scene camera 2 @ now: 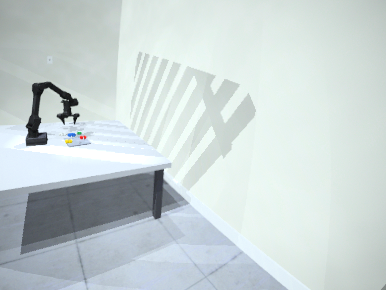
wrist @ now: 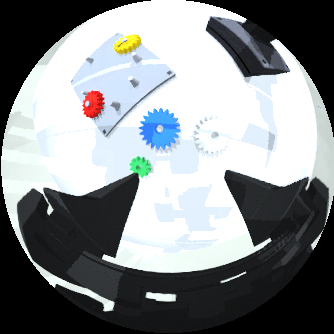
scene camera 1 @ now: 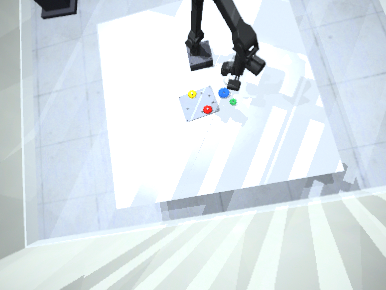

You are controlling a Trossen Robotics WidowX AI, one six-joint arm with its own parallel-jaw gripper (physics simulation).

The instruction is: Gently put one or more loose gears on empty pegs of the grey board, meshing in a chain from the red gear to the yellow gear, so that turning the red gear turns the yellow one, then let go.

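Frame: origin at the arm's base, x ahead, y left, z up, level; metres.
Seen in the pictures: gripper, between the fingertips: (scene camera 2: 69,125) (wrist: 182,175); arm's base, origin of its link: (scene camera 2: 33,136) (scene camera 1: 195,50).
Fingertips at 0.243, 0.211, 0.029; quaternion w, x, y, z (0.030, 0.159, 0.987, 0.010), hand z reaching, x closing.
Note:
Pixels of each thing's top centre, then the offset from my fingertips to it, as dx, dy, dz. "spot": a spot on its surface instead. Level surfaces: height alone.
- grey board, centre of its top: (wrist: 100,65) (scene camera 1: 198,101) (scene camera 2: 76,137) +0.066, -0.208, -0.055
- red gear, a spot on its surface: (wrist: 96,106) (scene camera 1: 210,106) spot: +0.103, -0.136, -0.062
- yellow gear, centre of its top: (wrist: 124,40) (scene camera 1: 191,93) (scene camera 2: 68,140) +0.010, -0.243, -0.059
- blue gear, centre of its top: (wrist: 158,128) (scene camera 1: 223,92) (scene camera 2: 71,134) +0.018, -0.050, -0.068
- small green gear, centre of its top: (wrist: 138,168) (scene camera 1: 233,101) (scene camera 2: 79,132) +0.079, +0.000, -0.068
- white gear, centre of its top: (wrist: 214,135) -0.062, -0.013, -0.068
- white table, height of its surface: dz -0.085
The grey board (scene camera 1: 192,114) (scene camera 2: 77,144) (wrist: 120,87) lies on the table with several bare pegs. The red gear (scene camera 1: 207,109) (scene camera 2: 83,137) (wrist: 96,106) and the yellow gear (scene camera 1: 192,94) (scene camera 2: 68,141) (wrist: 128,45) sit on it, apart. A blue gear (scene camera 1: 224,93) (scene camera 2: 71,135) (wrist: 169,134), a small green gear (scene camera 1: 233,102) (scene camera 2: 79,133) (wrist: 135,166) and a white gear (wrist: 204,137) lie loose beside the board. My gripper (scene camera 1: 230,76) (scene camera 2: 70,123) (wrist: 182,175) is open and empty, above the table near the loose gears. The white gear is hard to see in the scene views.
The arm's dark base (scene camera 1: 200,56) (scene camera 2: 36,139) (wrist: 242,52) stands on the white table (scene camera 1: 145,150) (scene camera 2: 110,162), close to the board and the white gear. Bright stripes and shadows cross the tabletop. A dark object (scene camera 1: 59,7) stands at the top left of scene view 1.

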